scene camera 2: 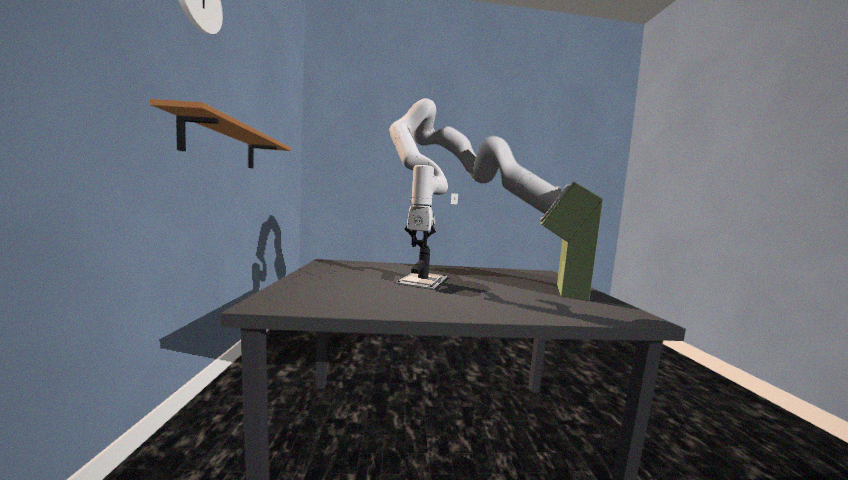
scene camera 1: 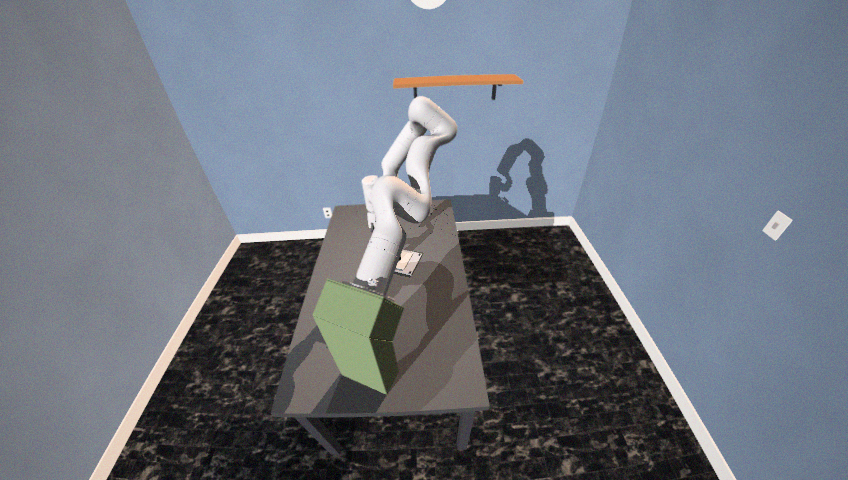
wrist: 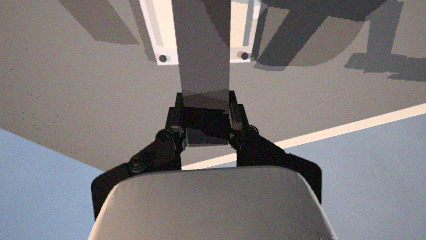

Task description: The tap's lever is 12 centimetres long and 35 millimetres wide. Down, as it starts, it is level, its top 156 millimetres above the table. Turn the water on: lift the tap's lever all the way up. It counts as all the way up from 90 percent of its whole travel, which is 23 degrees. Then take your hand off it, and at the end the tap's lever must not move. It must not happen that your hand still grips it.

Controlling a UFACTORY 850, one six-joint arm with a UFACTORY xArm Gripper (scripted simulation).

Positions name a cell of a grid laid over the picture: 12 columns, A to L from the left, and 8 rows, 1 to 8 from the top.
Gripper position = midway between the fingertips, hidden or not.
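What I can see is my gripper (scene camera 2: F5), and you get the gripper (wrist: F4) from the wrist as well.
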